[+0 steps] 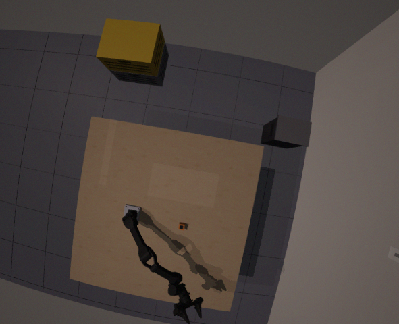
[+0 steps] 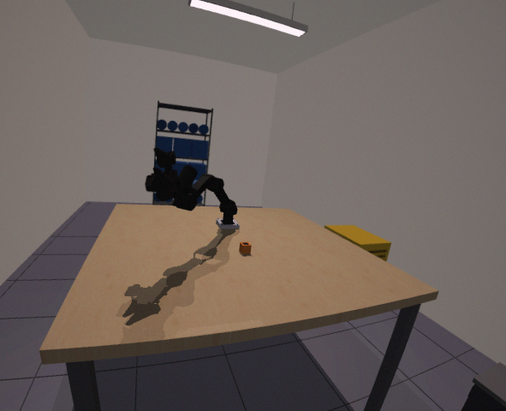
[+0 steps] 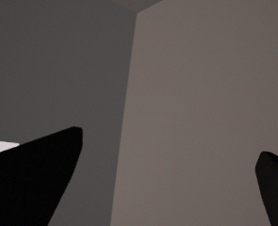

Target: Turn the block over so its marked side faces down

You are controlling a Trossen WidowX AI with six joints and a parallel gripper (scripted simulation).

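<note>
My gripper tip is now 41 cm to the right of the block, 37 cm above it and 14 cm past it.
</note>
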